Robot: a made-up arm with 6 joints.
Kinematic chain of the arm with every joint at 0, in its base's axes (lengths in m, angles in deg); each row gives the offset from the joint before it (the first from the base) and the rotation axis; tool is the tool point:
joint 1: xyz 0 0 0.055 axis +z
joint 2: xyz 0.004 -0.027 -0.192 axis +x
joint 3: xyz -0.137 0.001 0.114 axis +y
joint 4: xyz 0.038 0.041 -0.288 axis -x
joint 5: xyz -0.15 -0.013 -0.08 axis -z
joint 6: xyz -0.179 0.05 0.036 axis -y
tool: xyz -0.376 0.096 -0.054
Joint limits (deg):
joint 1: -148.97..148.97
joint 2: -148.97..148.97
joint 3: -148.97..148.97
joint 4: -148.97..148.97
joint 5: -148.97..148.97
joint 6: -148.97..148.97
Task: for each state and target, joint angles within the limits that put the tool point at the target. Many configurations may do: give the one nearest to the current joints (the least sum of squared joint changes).
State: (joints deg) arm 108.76 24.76 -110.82 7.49 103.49 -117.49
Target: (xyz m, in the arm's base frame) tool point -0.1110 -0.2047 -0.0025
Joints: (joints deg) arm 104.58 0.60 -115.01 7.56 89.26 -108.04
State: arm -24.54 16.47 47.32 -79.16 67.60 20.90
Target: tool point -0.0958 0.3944 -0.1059
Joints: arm 9.70 -4.08 57.84 -73.84 98.08 29.12
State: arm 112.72 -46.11 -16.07 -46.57 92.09 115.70
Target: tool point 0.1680 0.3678 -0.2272
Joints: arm 120.49 -69.25 -37.61 -25.26 92.81 143.99
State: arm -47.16 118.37 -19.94 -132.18 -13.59 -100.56
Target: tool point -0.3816 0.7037 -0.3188
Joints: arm -58.16 111.54 30.94 -131.09 -13.60 -66.96
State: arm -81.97 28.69 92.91 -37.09 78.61 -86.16
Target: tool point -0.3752 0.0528 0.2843
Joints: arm -81.81 50.78 77.03 -43.18 31.28 -58.43
